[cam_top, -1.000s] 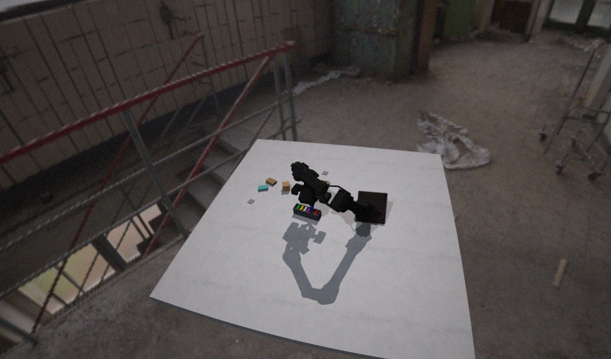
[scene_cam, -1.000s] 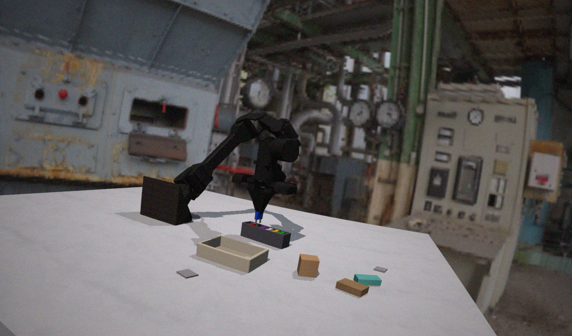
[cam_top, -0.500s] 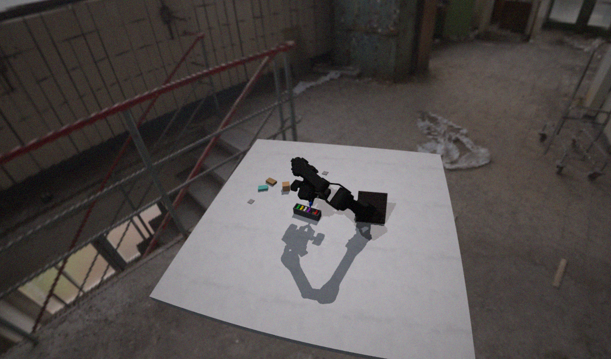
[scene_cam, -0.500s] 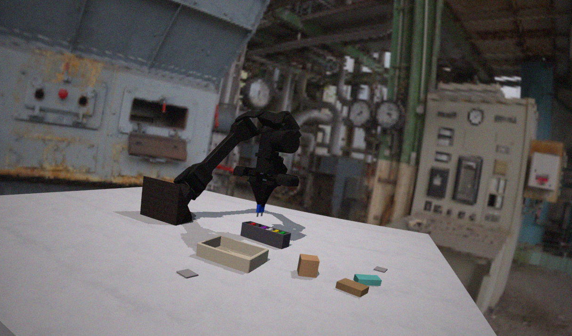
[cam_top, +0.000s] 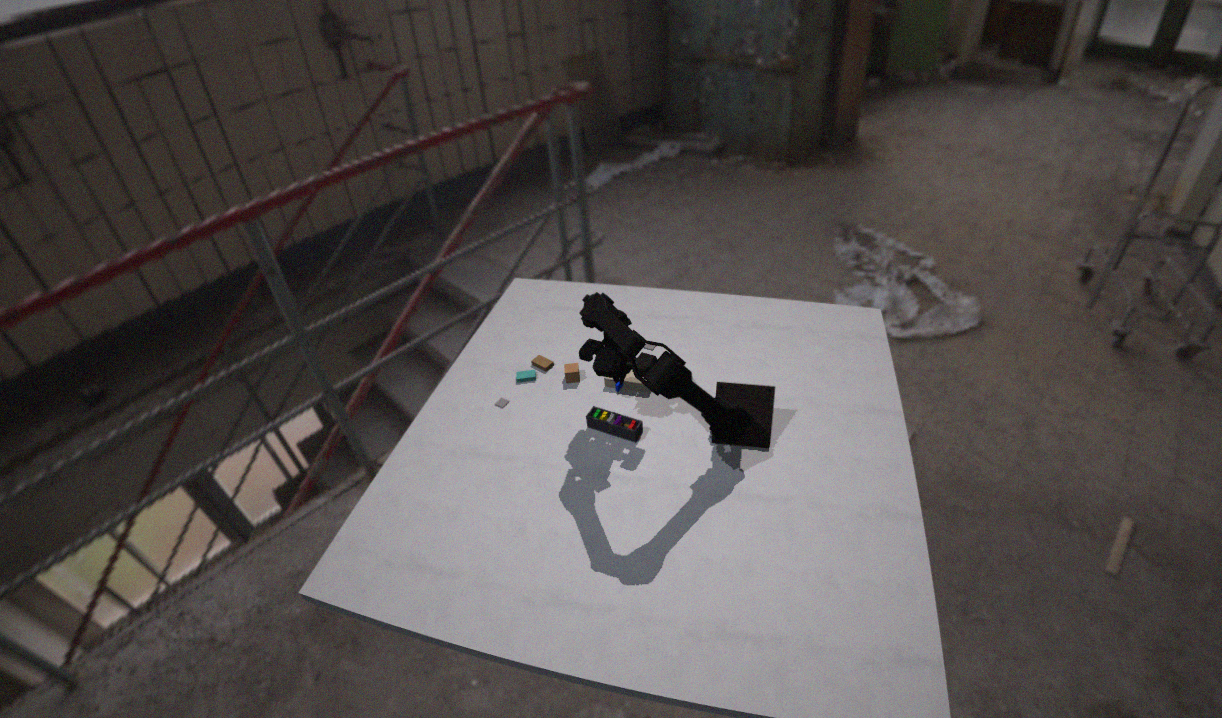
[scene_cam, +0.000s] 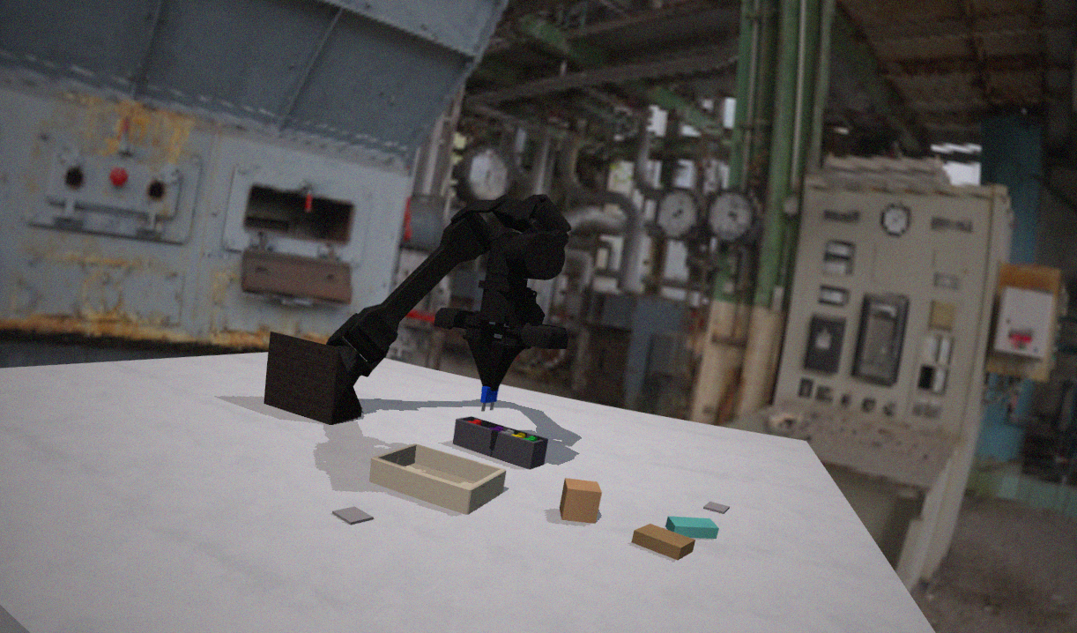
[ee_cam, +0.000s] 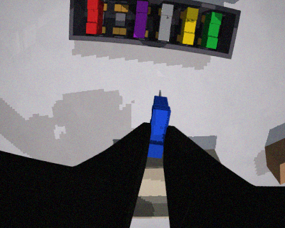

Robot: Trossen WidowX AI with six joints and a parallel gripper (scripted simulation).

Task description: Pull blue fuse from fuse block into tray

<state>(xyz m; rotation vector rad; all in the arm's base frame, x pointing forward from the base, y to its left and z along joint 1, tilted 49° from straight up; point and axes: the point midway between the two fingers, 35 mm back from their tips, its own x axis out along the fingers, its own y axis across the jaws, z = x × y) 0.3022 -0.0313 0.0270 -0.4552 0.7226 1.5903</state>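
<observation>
Now: gripper tip 140 mm to the left of the beige tray, 100 mm above it and 20 mm short of it. Also, from my gripper tip: blue fuse (10 mm below); brown cube (180 mm ahead, 90 mm to the right, 90 mm below).
</observation>
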